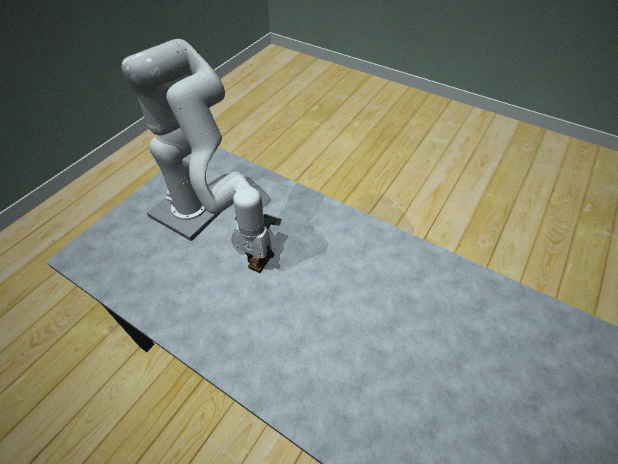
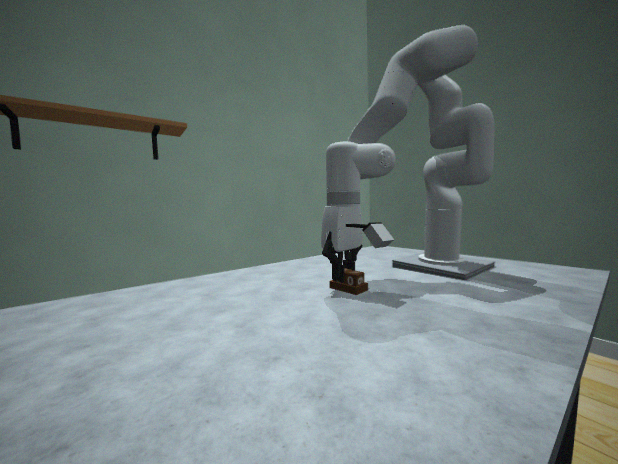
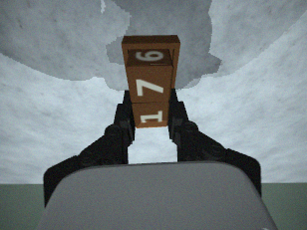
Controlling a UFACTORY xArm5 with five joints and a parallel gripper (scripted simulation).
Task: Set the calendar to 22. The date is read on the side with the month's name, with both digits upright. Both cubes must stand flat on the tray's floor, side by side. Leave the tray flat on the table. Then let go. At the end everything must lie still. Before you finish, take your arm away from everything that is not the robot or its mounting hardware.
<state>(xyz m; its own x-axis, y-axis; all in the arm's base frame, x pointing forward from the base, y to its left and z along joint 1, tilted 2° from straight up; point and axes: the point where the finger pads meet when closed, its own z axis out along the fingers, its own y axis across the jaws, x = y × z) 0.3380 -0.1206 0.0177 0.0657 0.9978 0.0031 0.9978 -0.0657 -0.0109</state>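
The date cube lies 10 mm below my hand. Round my hand: brown calendar tray 10 mm to the left, 30 mm below.
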